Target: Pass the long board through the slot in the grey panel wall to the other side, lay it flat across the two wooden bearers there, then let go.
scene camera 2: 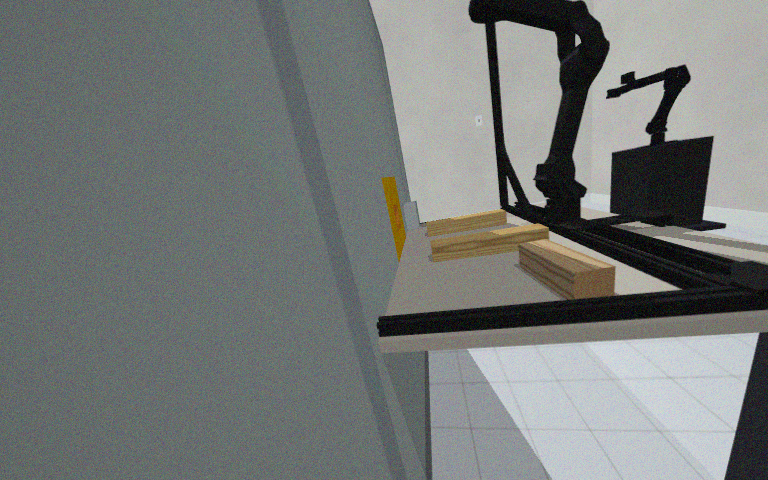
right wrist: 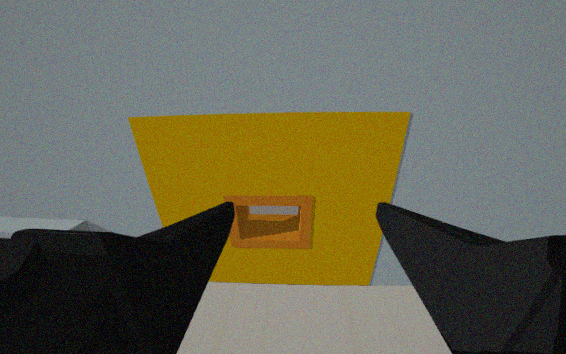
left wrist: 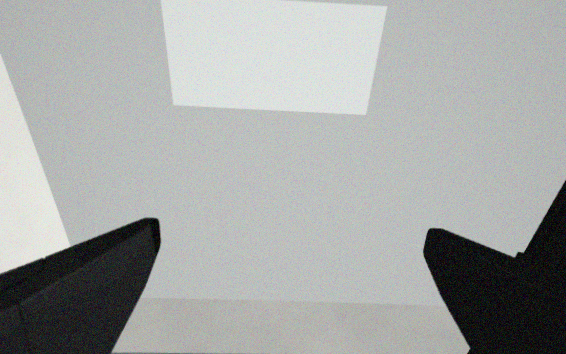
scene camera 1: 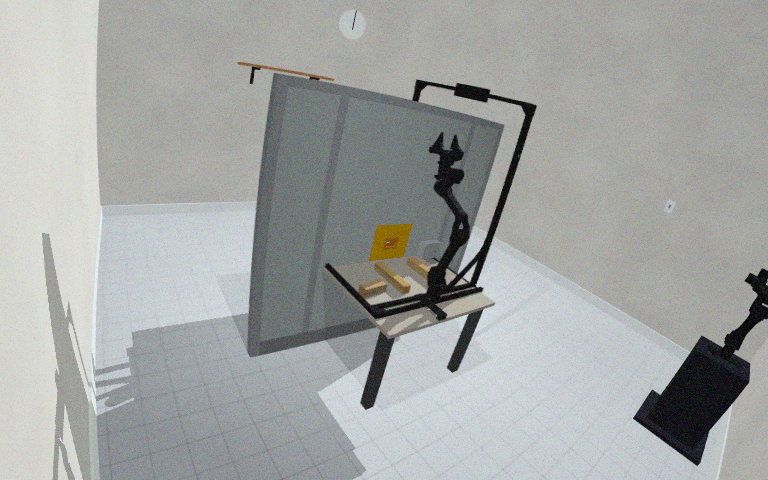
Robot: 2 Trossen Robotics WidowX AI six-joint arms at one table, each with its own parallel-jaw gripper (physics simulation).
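Observation:
The grey panel wall carries a yellow plate with an orange-framed slot. Three wooden pieces lie on the table: a near block, a middle beam and a far beam. Which are the bearers, and whether one is the long board, I cannot tell. My left gripper is open and empty, pointing up high above the table. My right gripper is open and empty, facing the plate and slot.
The table has black rails along its edges. A black overhead frame rises beside the left arm. A grey bracket-like object is beside the plate. Another black arm stands on a dark pedestal farther off.

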